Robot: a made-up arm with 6 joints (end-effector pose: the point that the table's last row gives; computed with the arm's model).
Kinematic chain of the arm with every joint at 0, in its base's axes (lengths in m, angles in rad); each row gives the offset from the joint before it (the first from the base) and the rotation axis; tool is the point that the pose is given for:
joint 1: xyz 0 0 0.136 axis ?
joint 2: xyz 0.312 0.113 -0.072 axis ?
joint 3: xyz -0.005 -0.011 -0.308 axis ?
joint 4: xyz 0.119 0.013 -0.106 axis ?
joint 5: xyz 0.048 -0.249 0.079 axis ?
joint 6: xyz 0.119 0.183 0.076 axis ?
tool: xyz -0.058 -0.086 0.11
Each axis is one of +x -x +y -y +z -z.
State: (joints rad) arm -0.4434 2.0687 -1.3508 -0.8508 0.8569 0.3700
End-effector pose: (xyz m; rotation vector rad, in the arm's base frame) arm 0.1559 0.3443 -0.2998 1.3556 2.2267 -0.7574
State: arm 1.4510 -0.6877 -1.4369 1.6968 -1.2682 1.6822
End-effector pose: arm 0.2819 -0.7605 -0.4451 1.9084 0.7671 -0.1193
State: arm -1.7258 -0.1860 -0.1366 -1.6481 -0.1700 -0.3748
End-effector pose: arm 0.2995 0.1893 0.2085 1.1943 1.5146 -1.3407
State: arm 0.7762 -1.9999 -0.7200 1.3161 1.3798 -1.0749
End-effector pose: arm 0.2614 -0.3743 -0.3714 -0.0170 0.1078 2.3514
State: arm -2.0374 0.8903 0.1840 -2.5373 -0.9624 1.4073
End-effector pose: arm 0.2312 0.0363 0.6456 0.4516 1.0413 -1.7338
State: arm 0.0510 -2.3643 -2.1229 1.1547 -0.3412 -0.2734
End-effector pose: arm 0.3284 0.0566 -0.6349 -1.8800 2.2296 1.0175
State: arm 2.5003 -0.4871 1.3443 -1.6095 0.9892 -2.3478
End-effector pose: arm 0.5513 -0.2056 0.2882 0.5499 -2.6522 -1.2553
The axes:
joint 1: -x
joint 2: -z
joint 3: -y
joint 4: +z
joint 5: -x
joint 6: +z

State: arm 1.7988 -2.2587 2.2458 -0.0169 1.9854 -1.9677
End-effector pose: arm 0.3766 -0.0605 -0.1881 0.2274 -1.3247 -0.8971
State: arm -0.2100 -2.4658 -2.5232 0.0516 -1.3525 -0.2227
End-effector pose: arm 0.6571 0.4682 -0.3919 -1.3653 0.8389 -0.0380
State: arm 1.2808 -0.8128 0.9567 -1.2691 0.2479 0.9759
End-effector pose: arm 0.4276 -0.2677 0.1597 -0.8866 -0.2556 0.7846
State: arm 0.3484 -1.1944 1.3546 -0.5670 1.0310 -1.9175
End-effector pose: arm 0.3997 0.2140 -0.1396 0.7401 -0.8016 -1.5564
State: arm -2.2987 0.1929 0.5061 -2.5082 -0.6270 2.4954
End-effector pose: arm 0.0122 0.0844 0.4305 1.5615 -0.0502 -0.9697
